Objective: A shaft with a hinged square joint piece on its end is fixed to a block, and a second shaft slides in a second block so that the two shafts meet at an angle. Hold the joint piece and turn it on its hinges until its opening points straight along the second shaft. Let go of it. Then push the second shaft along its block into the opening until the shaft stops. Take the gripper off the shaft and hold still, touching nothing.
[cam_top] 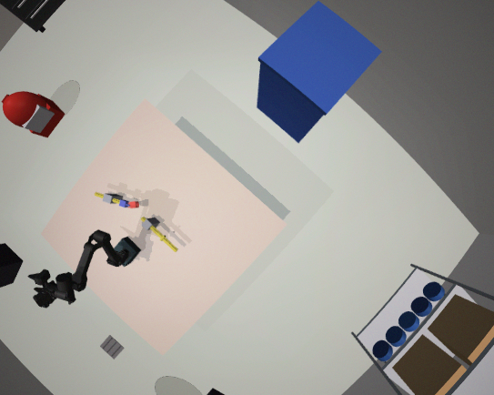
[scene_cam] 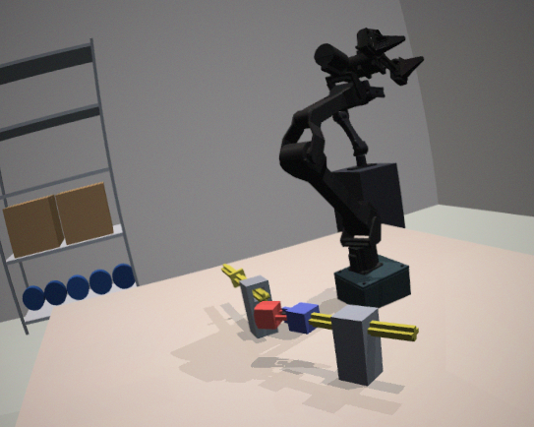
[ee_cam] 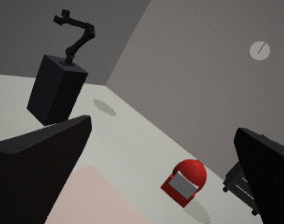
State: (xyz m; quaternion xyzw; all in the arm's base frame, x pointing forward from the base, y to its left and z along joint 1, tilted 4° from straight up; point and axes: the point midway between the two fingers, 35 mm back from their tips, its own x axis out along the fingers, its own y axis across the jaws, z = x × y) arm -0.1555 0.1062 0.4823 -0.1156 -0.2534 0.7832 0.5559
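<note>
The red joint piece is 450 mm ahead of my gripper tip, 40 mm to the right of it and 460 mm below it.
</note>
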